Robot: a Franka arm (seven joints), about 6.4 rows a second.
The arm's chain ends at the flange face. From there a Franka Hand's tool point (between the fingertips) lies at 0.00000 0.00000 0.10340 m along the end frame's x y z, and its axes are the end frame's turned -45 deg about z.
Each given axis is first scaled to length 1.
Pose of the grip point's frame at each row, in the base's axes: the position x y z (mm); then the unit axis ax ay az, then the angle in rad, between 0 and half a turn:
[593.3 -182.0 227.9 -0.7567 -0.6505 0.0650 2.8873]
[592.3 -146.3 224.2 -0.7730 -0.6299 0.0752 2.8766]
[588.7 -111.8 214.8 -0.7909 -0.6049 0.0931 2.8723]
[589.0 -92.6 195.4 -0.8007 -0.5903 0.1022 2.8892]
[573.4 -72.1 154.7 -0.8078 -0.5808 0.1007 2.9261]
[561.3 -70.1 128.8 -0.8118 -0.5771 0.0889 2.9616]
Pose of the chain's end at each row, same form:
[620.2 -193.1 327.1 -0.9444 -0.3102 0.1086 2.9564]
[621.2 -157.6 322.8 -0.9510 -0.2849 0.1199 2.9543]
[620.3 -122.1 312.7 -0.9572 -0.2549 0.1371 2.9639]
[620.9 -101.0 293.4 -0.9608 -0.2378 0.1423 2.9865]
[602.9 -78.0 253.6 -0.9647 -0.2266 0.1339 3.0194]
[586.8 -74.6 228.9 -0.9681 -0.2219 0.1163 3.0433]

